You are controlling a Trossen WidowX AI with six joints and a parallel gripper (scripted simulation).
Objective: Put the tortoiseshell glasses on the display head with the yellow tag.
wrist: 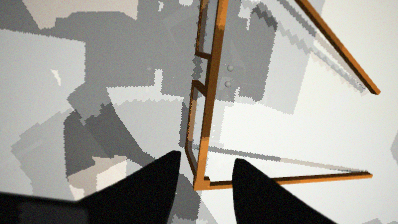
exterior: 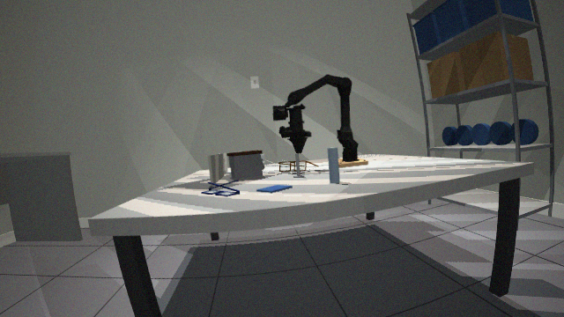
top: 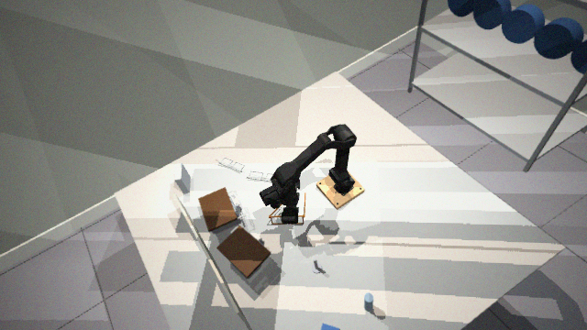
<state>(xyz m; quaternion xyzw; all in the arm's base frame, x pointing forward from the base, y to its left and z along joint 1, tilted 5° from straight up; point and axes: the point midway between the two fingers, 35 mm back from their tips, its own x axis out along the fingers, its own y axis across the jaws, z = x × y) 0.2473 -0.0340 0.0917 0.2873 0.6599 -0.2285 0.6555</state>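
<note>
Right now my gripper tip is 70 mm short of the thin grey post, 210 mm to the right of it and 50 mm above it. From my gripper tip the other things lie so: grey panel: 250 mm ahead, 500 mm to the right, 20 mm below; pale blue cylinder: 30 mm ahead, 430 mm to the left, 30 mm below; flat blue card: 200 mm ahead, 410 mm to the left, 80 mm below.
</note>
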